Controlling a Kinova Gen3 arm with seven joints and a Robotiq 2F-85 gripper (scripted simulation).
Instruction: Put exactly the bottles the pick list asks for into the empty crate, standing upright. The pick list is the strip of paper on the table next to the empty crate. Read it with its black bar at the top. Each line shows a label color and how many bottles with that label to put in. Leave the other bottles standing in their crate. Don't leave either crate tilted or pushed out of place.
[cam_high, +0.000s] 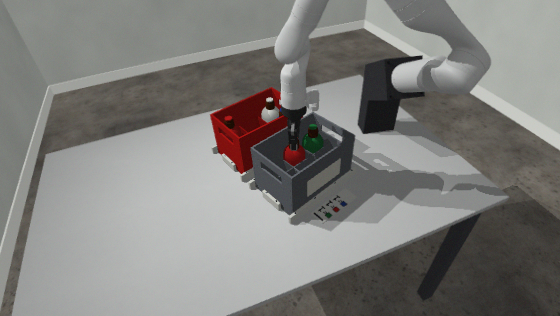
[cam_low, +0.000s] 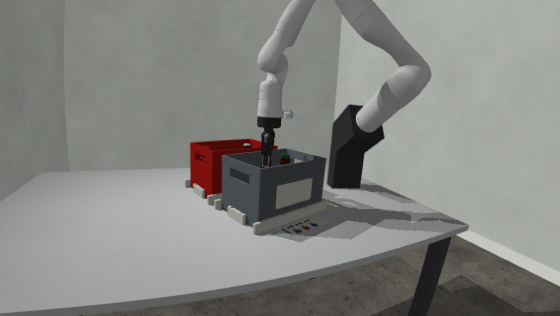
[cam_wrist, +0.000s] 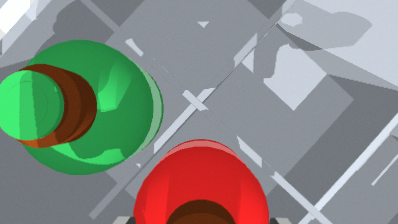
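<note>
The blue-label bottle lies 17 cm to the right of my hand, 7 cm below it and 3 cm behind it. Round my hand: red crate 18 cm to the right, 7 cm below, 7 cm ahead; grey crate 7 cm below, 4 cm to the left, 1 cm behind; green-label bottle 8 cm behind, 7 cm below, 3 cm to the right.
</note>
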